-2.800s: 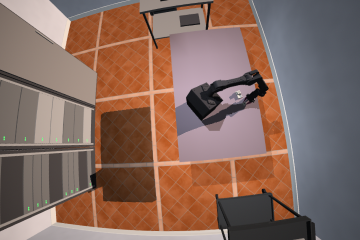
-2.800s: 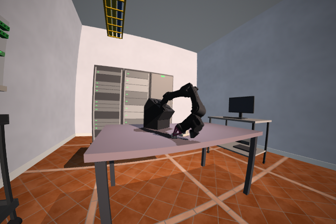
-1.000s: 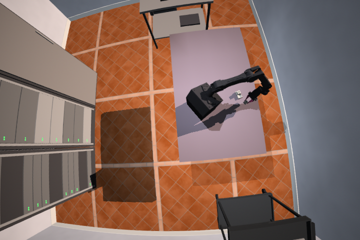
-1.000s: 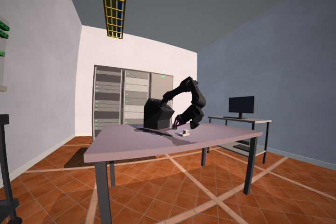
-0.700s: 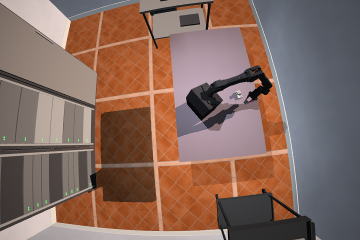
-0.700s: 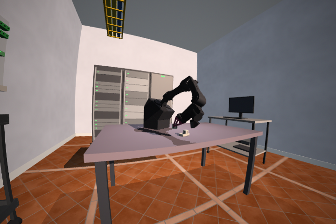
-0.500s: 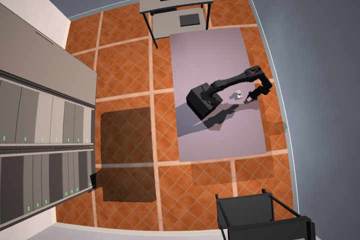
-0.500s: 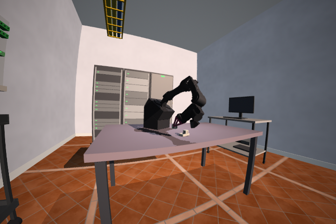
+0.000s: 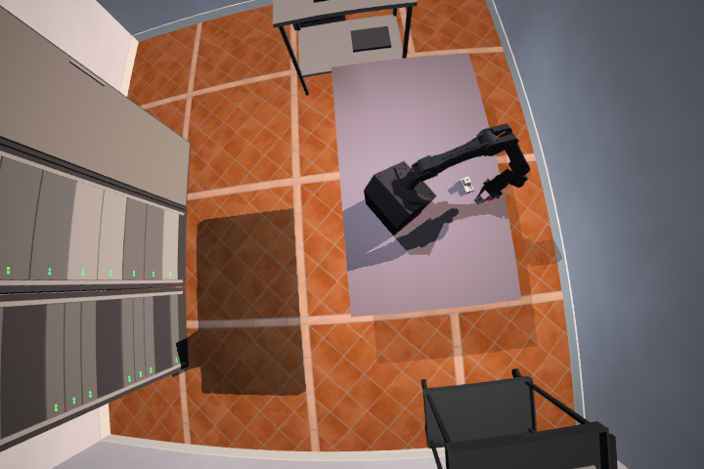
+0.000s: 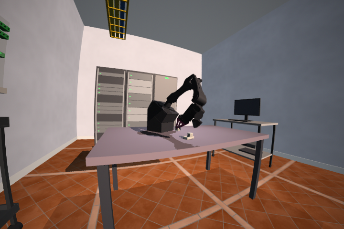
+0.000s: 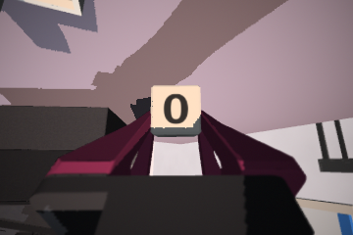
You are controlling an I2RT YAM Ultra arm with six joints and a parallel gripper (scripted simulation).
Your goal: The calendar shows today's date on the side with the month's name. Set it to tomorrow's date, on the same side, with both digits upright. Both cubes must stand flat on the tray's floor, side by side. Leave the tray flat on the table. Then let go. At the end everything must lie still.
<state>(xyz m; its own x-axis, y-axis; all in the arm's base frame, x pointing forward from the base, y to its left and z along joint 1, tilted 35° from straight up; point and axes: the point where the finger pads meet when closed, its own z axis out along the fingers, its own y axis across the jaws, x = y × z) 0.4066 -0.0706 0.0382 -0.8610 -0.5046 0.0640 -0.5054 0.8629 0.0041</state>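
Right now the cream tray is 2 cm behind my hand, 11 cm to the left of it and 9 cm below it. Also, from my hand: cream digit cube: 1 cm below.
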